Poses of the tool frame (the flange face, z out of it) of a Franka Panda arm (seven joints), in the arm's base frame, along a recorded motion.
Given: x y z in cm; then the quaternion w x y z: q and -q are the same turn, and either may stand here.
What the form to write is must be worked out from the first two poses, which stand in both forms.
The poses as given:
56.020 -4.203 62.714 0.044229 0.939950 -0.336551 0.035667
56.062 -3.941 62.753 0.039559 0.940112 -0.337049 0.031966
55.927 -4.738 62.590 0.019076 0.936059 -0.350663 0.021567
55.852 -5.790 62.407 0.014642 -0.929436 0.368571 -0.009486
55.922 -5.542 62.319 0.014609 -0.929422 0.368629 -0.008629
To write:
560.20 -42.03 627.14 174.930 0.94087 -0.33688 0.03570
560.62 -39.41 627.53 175.466 0.94085 -0.33731 0.03199
559.27 -47.38 625.90 177.814 0.93623 -0.35073 0.02157
558.52 -57.90 624.07 178.322 -0.92954 0.36861 -0.00949
559.22 -55.42 623.19 178.326 -0.92952 0.36867 -0.00863

